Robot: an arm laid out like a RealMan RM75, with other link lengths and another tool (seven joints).
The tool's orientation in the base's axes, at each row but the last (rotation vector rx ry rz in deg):
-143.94, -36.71, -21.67
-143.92, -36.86, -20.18
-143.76, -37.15, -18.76
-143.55, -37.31, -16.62
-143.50, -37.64, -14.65
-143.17, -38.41, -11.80
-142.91, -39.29, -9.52
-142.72, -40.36, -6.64
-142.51, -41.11, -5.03
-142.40, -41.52, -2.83
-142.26, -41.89, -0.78
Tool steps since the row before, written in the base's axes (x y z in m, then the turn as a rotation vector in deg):
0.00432, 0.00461, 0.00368, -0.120, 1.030, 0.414
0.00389, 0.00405, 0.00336, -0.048, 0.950, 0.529
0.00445, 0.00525, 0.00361, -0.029, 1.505, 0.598
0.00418, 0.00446, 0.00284, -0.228, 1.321, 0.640
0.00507, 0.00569, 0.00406, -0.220, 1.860, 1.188
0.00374, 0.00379, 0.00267, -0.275, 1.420, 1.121
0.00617, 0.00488, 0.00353, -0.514, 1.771, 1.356
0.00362, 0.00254, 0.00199, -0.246, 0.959, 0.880
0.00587, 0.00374, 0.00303, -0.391, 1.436, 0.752
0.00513, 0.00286, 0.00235, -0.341, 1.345, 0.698
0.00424, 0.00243, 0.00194, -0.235, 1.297, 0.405
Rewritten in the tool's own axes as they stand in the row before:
0.00676, -0.00280, 0.00005, 0.432, -1.010, 0.201
0.00605, -0.00248, -0.00014, 0.506, -0.961, 0.070
0.00707, -0.00321, 0.00028, 0.758, -1.396, 0.316
0.00627, -0.00246, 0.00035, 0.528, -1.378, 0.167
0.00790, -0.00348, -0.00010, 0.919, -2.019, -0.002
0.00556, -0.00212, -0.00018, 0.668, -1.694, -0.183
0.00835, -0.00208, -0.00053, 0.675, -2.179, -0.188
0.00472, -0.00094, -0.00058, 0.426, -1.234, -0.228
0.00742, -0.00113, -0.00113, 0.502, -1.584, 0.142
0.00620, -0.00058, -0.00111, 0.490, -1.468, 0.135
0.00513, -0.00054, -0.00101, 0.510, -1.234, 0.345

